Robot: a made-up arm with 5 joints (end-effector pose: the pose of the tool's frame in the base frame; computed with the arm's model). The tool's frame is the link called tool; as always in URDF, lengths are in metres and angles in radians.
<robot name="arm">
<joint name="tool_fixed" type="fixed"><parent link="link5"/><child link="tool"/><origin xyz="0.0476 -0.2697 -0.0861" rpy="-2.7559 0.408 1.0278"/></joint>
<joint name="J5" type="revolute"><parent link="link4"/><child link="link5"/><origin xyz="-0.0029 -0.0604 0.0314" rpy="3.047 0.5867 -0.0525"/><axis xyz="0 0 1"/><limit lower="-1.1" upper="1.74"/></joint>
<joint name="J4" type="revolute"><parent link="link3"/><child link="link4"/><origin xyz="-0.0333 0.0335 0.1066" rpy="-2.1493 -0.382 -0.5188"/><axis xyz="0 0 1"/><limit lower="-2.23" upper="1.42"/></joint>
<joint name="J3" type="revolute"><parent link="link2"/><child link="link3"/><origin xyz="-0.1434 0.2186 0.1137" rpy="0.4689 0.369 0.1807"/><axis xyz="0 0 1"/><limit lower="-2.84" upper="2.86"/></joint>
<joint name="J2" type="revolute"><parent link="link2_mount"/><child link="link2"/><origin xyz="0.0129 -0.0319 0.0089" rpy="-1.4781 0.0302 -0.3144"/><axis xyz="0 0 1"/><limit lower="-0.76" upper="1.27"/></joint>
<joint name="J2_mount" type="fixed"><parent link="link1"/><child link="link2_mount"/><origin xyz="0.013 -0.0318 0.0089"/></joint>
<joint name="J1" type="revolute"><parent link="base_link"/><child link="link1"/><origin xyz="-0.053 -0.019 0.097" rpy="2.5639 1.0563 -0.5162"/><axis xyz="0 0 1"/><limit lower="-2.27" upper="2.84"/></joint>
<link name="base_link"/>
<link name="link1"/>
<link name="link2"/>
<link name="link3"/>
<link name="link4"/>
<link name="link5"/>
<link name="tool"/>
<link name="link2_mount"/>
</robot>
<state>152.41 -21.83 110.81 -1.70 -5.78</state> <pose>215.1 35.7 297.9 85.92 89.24 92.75</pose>
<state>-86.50 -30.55 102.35 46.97 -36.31</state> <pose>178.0 -151.7 210.9 67.92 49.76 54.31</pose>
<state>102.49 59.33 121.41 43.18 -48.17</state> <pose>-248.5 114.8 -90.0 -85.48 -65.42 12.89</pose>
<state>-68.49 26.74 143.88 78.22 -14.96</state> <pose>-117.0 -100.3 207.0 65.56 -31.51 -23.67</pose>
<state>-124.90 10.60 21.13 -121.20 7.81</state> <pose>215.7 226.3 -110.8 -37.60 55.43 -34.61</pose>
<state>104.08 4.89 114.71 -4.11 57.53</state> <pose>44.6 69.9 490.4 38.68 93.07 103.49</pose>
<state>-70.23 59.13 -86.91 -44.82 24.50</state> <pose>-118.7 -83.2 -114.6 -50.80 -21.60 15.58</pose>
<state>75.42 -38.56 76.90 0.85 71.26</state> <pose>5.2 -349.6 325.1 113.11 3.46 97.18</pose>
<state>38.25 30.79 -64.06 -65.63 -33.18</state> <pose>-90.7 46.2 123.8 -108.12 59.57 -40.01</pose>
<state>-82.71 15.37 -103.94 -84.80 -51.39</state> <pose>-80.4 -171.5 124.7 -46.09 7.06 85.69</pose>
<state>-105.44 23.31 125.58 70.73 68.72</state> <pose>277.7 -77.0 127.1 53.77 38.24 -72.51</pose>
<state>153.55 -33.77 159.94 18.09 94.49</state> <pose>8.2 354.8 390.3 -3.58 85.07 14.03</pose>
